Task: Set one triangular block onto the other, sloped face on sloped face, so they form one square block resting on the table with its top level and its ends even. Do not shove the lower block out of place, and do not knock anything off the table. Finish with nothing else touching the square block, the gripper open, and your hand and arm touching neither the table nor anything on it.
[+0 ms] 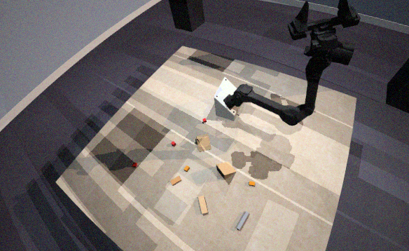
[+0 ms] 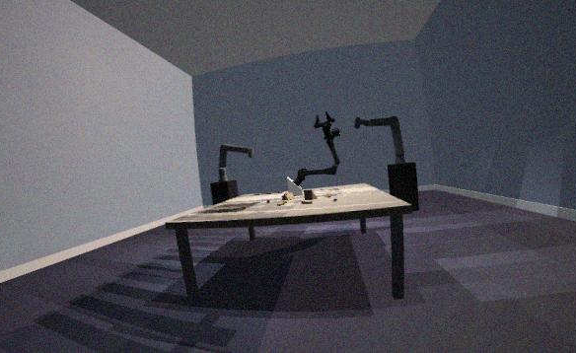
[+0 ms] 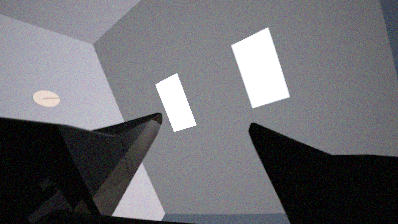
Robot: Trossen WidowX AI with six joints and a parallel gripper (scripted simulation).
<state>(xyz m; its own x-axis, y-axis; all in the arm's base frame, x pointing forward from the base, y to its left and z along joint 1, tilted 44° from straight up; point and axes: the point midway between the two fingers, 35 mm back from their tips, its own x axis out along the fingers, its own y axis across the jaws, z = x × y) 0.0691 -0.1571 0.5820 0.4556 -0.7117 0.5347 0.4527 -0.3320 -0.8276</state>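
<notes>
Now: the wooden block 630 mm below my gripper tip, 300 mm to the right of it and 240 mm ahead of it. From my gripper tip the other things lie so: grey bar 650 mm below, 460 mm ahead, 50 mm to the left.
</notes>
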